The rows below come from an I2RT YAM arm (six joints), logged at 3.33 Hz.
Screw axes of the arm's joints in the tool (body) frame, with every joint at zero. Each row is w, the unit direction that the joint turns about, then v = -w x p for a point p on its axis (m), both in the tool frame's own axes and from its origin. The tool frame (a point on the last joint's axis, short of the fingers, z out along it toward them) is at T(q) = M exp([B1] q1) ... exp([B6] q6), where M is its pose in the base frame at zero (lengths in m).
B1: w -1 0 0 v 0.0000 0.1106 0.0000
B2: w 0 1 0 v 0.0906 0.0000 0.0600
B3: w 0 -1 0 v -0.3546 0.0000 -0.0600
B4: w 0 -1 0 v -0.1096 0.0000 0.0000
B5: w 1 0 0 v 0.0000 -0.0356 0.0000
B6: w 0 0 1 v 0.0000 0.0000 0.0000
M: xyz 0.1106 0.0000 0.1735 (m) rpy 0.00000 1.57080 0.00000 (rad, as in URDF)
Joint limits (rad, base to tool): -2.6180..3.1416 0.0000..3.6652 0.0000..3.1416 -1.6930..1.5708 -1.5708..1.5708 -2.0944..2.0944
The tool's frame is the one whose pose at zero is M.
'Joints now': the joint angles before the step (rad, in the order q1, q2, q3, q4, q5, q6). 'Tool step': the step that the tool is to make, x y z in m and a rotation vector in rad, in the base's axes. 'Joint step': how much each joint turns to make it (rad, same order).
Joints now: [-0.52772 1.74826 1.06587 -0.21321 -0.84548 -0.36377]
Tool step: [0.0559 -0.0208 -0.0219 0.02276 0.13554 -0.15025]
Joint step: [0.03380 0.23345 0.23306 -0.01669 0.15057 0.16127]
